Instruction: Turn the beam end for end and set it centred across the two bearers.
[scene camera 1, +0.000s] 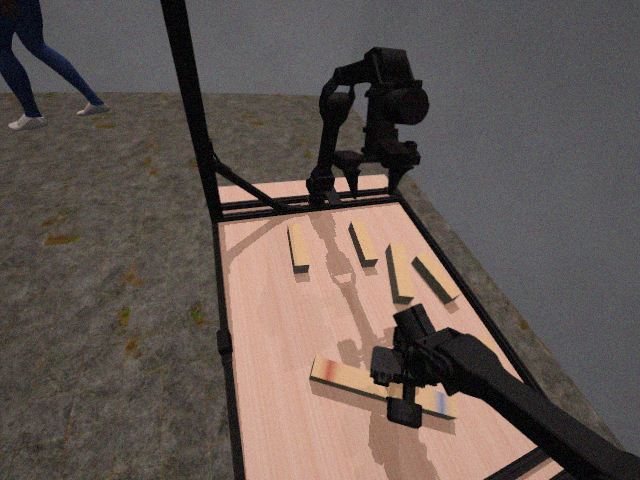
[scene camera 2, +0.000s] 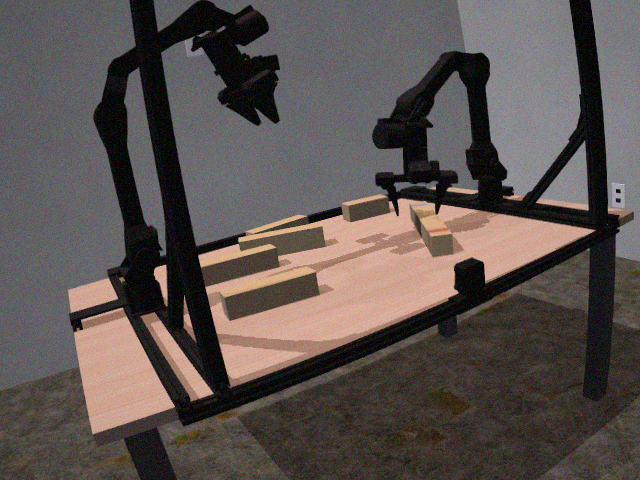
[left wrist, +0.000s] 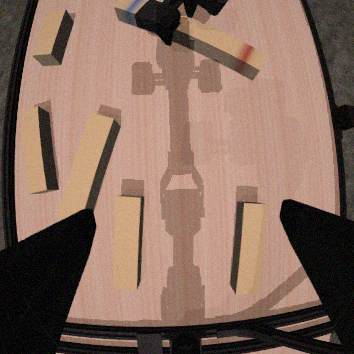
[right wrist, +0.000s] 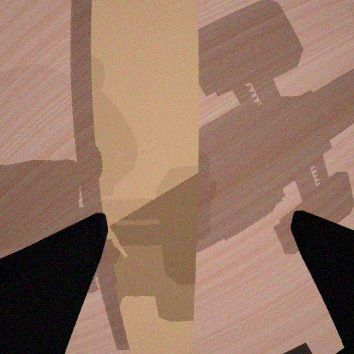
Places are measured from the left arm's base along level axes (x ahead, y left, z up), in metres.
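Where they show: left gripper, fingertip midpoint: (scene camera 1: 372, 197) (scene camera 2: 268, 123) (left wrist: 188, 214); right gripper, fingertip midpoint: (scene camera 2: 417, 215) (left wrist: 179, 29) (right wrist: 201, 222); left arm's base, link origin: (scene camera 1: 315, 200) (scene camera 2: 146, 308) (left wrist: 185, 345); right arm's base, link origin: (scene camera 2: 491, 201).
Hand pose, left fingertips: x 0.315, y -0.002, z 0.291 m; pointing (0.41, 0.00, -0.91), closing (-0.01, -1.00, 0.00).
Note:
Each offset is from my left fingertips to the top centre of the thing.
The long pale beam {dz -0.266, dx +0.338, dy -0.036 m} (scene camera 1: 351, 381) (scene camera 2: 436, 233) (left wrist: 215, 44) (right wrist: 150, 100) lies flat on the table, its red band at the left end in scene camera 1 and its blue band at the right. Two short pale blocks, apparently the bearers, lie roughly parallel: one bearer {dz -0.266, dx -0.107, dy -0.125 m} (scene camera 1: 298, 248) (scene camera 2: 273, 291) (left wrist: 251, 245), another bearer {dz -0.266, dx -0.083, dy +0.097 m} (scene camera 1: 363, 245) (scene camera 2: 240, 264) (left wrist: 126, 240). My right gripper (scene camera 1: 397, 390) (scene camera 2: 417, 213) (right wrist: 201, 222) is open above the beam, which shows between its fingers. My left gripper (scene camera 1: 373, 194) (scene camera 2: 267, 122) (left wrist: 188, 214) is open and empty, high above the table.
More pale blocks lie about: a longer block {dz -0.260, dx +0.054, dy +0.165 m} (scene camera 1: 399, 273) (scene camera 2: 281, 240) (left wrist: 92, 160), a slanted block {dz -0.266, dx +0.099, dy +0.281 m} (scene camera 1: 436, 279) (left wrist: 35, 150) near the table's edge, and a block {dz -0.263, dx +0.367, dy +0.269 m} (scene camera 2: 365, 208) (left wrist: 51, 35) near the beam's blue end. A dark frame edges the table, with an upright post (scene camera 1: 188, 103) (scene camera 2: 173, 180).

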